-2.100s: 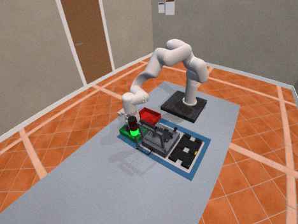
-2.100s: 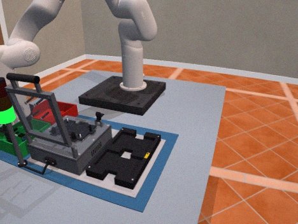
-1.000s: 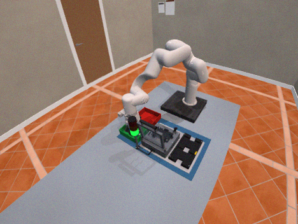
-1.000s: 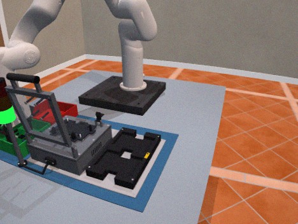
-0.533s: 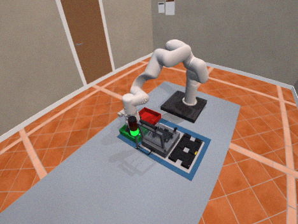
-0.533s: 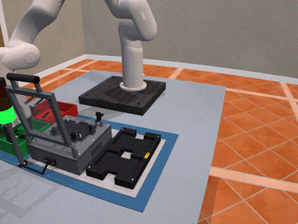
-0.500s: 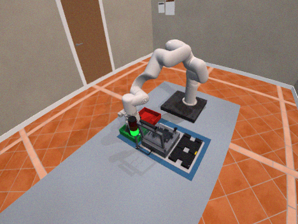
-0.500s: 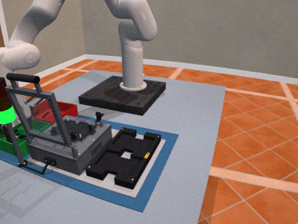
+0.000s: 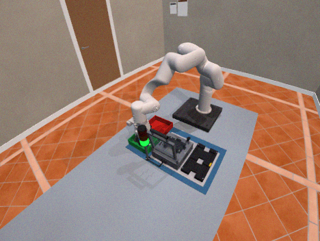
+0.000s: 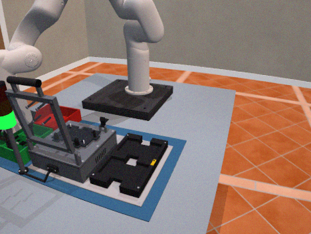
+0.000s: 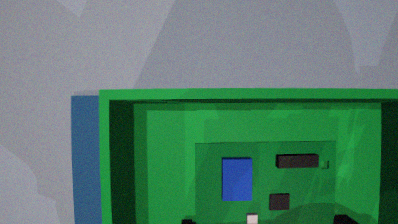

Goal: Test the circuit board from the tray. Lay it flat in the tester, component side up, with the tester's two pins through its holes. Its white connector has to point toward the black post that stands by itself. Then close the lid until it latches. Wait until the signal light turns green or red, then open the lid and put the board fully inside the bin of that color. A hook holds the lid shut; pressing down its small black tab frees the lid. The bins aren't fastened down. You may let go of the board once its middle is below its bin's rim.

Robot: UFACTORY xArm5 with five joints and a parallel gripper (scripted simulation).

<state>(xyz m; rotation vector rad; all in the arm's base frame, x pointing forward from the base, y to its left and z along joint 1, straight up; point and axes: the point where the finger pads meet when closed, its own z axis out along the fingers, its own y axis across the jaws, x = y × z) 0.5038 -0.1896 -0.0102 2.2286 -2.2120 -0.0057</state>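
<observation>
Right now the green bin is 10 mm below my hand. Round my hand: red bin (150 mm behind, 10 mm below); then green circuit board (10 mm below); then clear lid (200 mm to the left, 160 mm above, 70 mm ahead).
</observation>
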